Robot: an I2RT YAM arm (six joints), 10 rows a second.
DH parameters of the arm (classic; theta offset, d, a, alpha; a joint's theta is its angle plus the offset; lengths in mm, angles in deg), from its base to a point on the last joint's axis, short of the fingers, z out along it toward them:
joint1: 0 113.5 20 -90
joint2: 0 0 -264 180
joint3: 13.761 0 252.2 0
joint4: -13.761 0 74 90
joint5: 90 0 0 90
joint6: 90 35.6 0 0
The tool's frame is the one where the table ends.
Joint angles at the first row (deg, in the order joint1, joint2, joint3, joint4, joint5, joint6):
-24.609 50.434 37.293 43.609 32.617 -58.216
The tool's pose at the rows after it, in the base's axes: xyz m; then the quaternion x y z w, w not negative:
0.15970, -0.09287, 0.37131, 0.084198, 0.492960, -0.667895, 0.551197
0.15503, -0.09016, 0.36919, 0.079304, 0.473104, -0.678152, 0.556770
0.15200, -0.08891, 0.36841, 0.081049, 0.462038, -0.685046, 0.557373
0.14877, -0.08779, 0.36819, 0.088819, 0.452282, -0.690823, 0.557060
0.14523, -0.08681, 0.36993, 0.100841, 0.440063, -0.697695, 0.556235
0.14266, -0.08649, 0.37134, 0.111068, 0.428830, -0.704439, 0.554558
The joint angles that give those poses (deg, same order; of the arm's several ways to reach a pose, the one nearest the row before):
-24.610 48.835 34.725 49.456 30.238 -60.431
-24.609 48.144 33.031 53.344 29.280 -62.169
-24.652 47.781 32.195 55.517 29.271 -63.175
-24.643 47.417 31.548 57.445 29.933 -63.885
-24.654 47.193 31.282 59.605 30.966 -64.709
-24.774 47.272 31.101 61.790 31.782 -65.557

